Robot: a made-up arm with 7 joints.
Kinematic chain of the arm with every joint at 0, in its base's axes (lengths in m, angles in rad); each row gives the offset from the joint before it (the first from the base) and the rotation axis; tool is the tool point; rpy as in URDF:
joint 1: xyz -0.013 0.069 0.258 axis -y
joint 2: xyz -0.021 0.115 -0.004 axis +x
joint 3: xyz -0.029 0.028 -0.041 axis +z
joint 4: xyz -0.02 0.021 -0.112 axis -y
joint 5: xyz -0.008 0 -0.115 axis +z
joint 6: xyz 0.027 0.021 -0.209 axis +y
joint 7: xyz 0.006 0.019 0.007 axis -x
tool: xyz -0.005 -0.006 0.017 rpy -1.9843 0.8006 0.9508
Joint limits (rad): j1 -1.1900..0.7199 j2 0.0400..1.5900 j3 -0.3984..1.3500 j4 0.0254..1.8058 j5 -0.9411..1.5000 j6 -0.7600..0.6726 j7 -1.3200..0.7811
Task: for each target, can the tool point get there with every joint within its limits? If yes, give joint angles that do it. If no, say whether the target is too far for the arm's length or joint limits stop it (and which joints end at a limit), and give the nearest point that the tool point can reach.
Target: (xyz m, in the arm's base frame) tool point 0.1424 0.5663 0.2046
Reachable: yes | joints 0.2752 1.0477 0.1083 0.8197 1.1606 0.4807 -0.5336
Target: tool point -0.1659 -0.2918 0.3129
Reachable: no: joint limits stop it (at a limit: joint 1, joint 2, joint 3, joint 5, joint 6) | nearest point 0.0061 0.1119 0.0445 | short by 0.514 m
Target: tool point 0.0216 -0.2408 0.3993
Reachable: no: joint limits stop it (at a limit: joint 1, joint 2, joint 3, joint 4, joint 5, joint 6) | nearest point 0.1700 0.1138 0.3534 | short by 0.387 m
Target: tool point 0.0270 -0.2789 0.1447
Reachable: no: joint limits stop it (at a limit: joint 2, joint 3, joint 4, joint 5, joint 6) | nearest point 0.0575 0.1117 0.0584 | short by 0.401 m
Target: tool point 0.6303 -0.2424 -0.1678
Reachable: no: too far | nearest point 0.3422 0.1657 0.0229 | short by 0.535 m
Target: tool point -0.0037 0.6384 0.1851
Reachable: yes | joints 0.2233 1.0836 0.7762 0.5087 1.1682 0.2184 -0.9288
